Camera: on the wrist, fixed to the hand. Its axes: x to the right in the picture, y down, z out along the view.
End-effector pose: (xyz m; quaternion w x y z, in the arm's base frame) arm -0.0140 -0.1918 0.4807 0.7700 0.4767 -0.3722 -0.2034
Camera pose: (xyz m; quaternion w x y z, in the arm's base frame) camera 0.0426 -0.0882 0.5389 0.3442 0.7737 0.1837 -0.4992
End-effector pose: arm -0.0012 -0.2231 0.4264 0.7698 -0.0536 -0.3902 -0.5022
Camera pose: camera 0.1240 -0.2094 0.3885 0.2519 0.4889 -0.2565 -0.7948
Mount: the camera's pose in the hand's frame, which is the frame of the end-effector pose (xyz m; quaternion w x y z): -0.0109 0.0971 -0.0881 0.6670 0.2085 0.1890 -0.6899
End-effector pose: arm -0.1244 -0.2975 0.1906 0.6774 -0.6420 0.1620 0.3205
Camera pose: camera -0.1779 -0.3886 0.1123 0.7762 -0.4593 -0.1400 -0.4087
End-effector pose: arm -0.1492 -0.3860 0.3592 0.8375 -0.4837 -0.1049 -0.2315
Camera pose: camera -0.1154 -0.4173 0.2360 0.5196 -0.0319 -0.2937 -0.8017
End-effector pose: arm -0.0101 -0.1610 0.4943 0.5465 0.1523 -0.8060 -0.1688
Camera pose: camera 0.0700 -0.0786 0.5583 0.3686 0.8035 -0.3644 -0.2928
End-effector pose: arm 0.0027 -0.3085 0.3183 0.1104 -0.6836 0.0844 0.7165
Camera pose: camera 0.0612 -0.4263 0.3218 0.6945 -0.6266 -0.2451 0.2549
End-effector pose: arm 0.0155 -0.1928 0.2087 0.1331 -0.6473 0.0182 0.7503
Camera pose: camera 0.0803 -0.3059 0.1910 0.7379 -0.5583 -0.2528 0.2825
